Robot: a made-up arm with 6 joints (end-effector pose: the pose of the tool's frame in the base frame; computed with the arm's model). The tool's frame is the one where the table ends. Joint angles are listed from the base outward.
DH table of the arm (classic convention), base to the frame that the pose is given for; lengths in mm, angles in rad. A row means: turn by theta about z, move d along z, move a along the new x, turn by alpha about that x. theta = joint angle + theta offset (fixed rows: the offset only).
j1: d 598.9  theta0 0  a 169.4  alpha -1.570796
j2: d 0  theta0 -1.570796  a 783.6  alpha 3.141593
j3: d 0  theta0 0  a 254.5  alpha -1.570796
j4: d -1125.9  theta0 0  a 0  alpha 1.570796
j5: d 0  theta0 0  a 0  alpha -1.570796
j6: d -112.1  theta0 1.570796  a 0  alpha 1.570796
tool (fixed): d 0  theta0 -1.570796  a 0  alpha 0
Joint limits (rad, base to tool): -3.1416..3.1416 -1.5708..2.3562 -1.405..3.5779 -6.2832..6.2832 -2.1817..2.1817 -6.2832..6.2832
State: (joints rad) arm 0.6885 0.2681 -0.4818 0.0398 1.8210 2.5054
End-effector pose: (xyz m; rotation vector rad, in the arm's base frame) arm 1.0999 0.9106 0.8717 -1.7892 -1.1169 -0.9107
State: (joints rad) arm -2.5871 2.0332 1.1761 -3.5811 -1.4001 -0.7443
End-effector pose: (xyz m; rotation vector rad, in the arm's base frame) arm -1.6300 -0.9542 -0.3841 0.4097 -2.3488 1.4047
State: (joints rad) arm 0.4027 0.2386 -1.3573 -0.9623 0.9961 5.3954
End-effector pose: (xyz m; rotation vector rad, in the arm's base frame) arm 0.6126 0.1770 0.1661 0.9835 0.2997 -0.7770
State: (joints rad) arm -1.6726 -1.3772 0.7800 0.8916 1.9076 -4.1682
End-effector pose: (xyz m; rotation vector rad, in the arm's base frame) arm 0.2312 1.4535 1.4790 0.3405 0.6946 0.1360
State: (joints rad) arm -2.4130 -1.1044 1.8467 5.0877 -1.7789 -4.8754
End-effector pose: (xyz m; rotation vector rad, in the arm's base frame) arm 1.3019 1.0250 0.9496 -2.4610 1.4412 -0.7278
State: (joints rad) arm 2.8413 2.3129 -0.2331 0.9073 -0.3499 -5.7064
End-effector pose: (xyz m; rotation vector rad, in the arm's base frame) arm 0.1453 -0.0133 -0.8125 1.7734 0.2508 -0.3278
